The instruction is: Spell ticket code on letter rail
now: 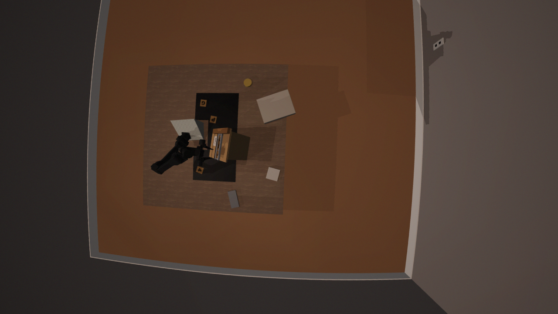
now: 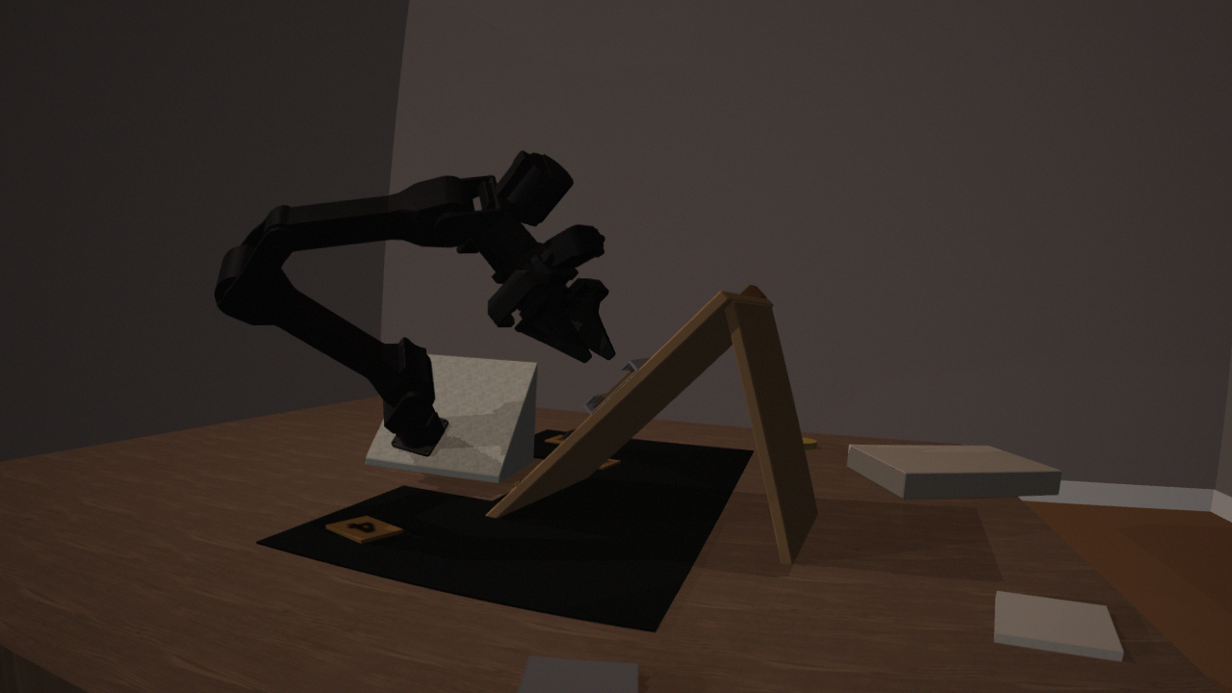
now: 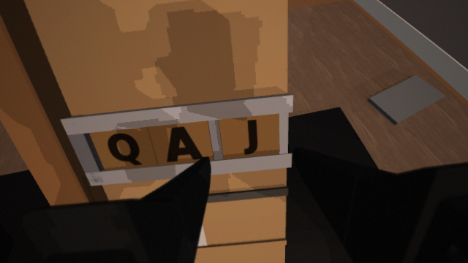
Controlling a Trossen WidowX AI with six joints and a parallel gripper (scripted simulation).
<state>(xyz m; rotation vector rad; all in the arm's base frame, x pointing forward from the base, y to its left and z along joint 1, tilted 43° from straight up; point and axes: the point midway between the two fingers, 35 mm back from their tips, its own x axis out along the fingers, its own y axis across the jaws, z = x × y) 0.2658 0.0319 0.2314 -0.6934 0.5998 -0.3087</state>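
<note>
Right now the j tile is 3 cm below my gripper tip, 3 cm ahead of it and 1 cm to the right of it. From my gripper tip the other things lie so: black mat (18 cm below, 15 cm to the left, 11 cm behind); q tile (11 cm to the left, 4 cm ahead, 3 cm below); white ticket (11 cm below, 10 cm to the left, 3 cm behind).
</note>
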